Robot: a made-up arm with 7 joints. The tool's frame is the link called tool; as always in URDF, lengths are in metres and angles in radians. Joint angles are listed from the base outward.
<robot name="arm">
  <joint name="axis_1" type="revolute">
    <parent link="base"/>
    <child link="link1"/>
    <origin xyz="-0.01 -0.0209 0.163" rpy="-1.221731 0 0"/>
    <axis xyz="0 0 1"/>
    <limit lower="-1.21" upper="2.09"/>
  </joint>
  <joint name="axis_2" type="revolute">
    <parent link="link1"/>
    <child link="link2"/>
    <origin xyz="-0.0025 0.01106 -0.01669" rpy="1.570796 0 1.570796"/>
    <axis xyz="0 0 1"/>
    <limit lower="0" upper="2.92"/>
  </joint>
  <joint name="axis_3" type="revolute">
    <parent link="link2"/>
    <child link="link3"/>
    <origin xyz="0.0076 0.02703 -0.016" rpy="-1.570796 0 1.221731"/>
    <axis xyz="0 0 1"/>
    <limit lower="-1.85" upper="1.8"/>
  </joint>
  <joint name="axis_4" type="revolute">
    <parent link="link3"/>
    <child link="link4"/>
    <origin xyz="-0.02 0.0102 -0.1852" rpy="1.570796 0 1.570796"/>
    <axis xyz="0 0 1"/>
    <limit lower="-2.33" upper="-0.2"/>
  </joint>
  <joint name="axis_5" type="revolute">
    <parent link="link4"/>
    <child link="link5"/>
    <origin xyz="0.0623 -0.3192 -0.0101" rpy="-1.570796 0 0"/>
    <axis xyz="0 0 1"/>
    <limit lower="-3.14" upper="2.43"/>
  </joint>
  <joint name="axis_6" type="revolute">
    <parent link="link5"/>
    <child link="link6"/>
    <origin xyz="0.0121 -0.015 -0.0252" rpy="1.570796 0 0"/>
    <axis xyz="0 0 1"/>
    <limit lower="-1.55" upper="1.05"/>
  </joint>
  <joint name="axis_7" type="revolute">
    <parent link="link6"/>
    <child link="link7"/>
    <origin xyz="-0.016 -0.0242 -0.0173" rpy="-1.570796 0 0"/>
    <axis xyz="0 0 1"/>
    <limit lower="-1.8" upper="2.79"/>
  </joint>
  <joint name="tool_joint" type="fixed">
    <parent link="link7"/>
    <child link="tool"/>
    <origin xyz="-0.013 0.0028 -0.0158" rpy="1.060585 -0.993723 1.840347"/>
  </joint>
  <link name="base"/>
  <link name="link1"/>
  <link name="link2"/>
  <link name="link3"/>
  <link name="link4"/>
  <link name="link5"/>
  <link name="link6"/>
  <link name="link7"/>
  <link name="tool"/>
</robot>
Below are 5 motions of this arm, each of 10 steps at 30 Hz.
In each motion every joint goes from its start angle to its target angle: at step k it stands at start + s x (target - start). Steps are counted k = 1, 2, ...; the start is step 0. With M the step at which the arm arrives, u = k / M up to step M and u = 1 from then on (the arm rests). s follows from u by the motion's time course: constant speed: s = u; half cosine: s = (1 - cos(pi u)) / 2; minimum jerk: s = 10 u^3 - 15 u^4 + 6 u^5.
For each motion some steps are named. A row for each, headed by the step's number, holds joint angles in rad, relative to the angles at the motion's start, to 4 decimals.
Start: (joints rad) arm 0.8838 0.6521 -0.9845 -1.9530 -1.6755 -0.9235 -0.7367
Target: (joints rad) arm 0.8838 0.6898 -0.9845 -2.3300 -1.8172 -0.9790 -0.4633
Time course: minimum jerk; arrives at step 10
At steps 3, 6, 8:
3: 0.0000 0.0061 0.0000 -0.0615 -0.0231 -0.0091 0.0446
6: 0.0000 0.0257 0.0000 -0.2573 -0.0967 -0.0379 0.1866
8: 0.0000 0.0355 0.0000 -0.3552 -0.1335 -0.0523 0.2576

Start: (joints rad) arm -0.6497 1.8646 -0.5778 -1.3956 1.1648 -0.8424 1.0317
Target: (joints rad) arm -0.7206 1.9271 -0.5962 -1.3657 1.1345 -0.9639 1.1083
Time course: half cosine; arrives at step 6
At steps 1, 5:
1: -0.0047 0.0042 -0.0012 0.0020 -0.0020 -0.0081 0.0051
5: -0.0662 0.0583 -0.0172 0.0279 -0.0283 -0.1134 0.0715

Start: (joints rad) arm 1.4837 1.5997 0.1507 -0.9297 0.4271 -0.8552 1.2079
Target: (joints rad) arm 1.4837 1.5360 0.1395 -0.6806 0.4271 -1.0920 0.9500
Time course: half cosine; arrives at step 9
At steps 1, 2, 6, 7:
1: 0.0000 -0.0019 -0.0003 0.0075 0.0000 -0.0071 -0.0078
2: 0.0000 -0.0075 -0.0013 0.0291 0.0000 -0.0277 -0.0302
6: 0.0000 -0.0478 -0.0084 0.1868 0.0000 -0.1776 -0.1934
7: 0.0000 -0.0562 -0.0099 0.2200 0.0000 -0.2091 -0.2277

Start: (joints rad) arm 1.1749 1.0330 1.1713 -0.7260 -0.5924 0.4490 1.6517
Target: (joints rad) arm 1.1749 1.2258 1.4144 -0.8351 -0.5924 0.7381 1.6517
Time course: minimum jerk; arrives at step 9
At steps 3, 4, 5, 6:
3: 0.0000 0.0405 0.0510 -0.0229 0.0000 0.0607 0.0000
4: 0.0000 0.0765 0.0964 -0.0433 0.0000 0.1147 0.0000
5: 0.0000 0.1163 0.1467 -0.0658 0.0000 0.1744 0.0000
6: 0.0000 0.1523 0.1921 -0.0862 0.0000 0.2284 0.0000

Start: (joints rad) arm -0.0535 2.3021 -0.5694 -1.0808 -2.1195 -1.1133 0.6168
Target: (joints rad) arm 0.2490 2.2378 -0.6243 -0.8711 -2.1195 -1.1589 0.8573
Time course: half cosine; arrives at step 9
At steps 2, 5, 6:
2: 0.0354 -0.0075 -0.0064 0.0245 0.0000 -0.0053 0.0281
5: 0.1775 -0.0377 -0.0322 0.1231 0.0000 -0.0268 0.1411
6: 0.2269 -0.0482 -0.0412 0.1573 0.0000 -0.0342 0.1804

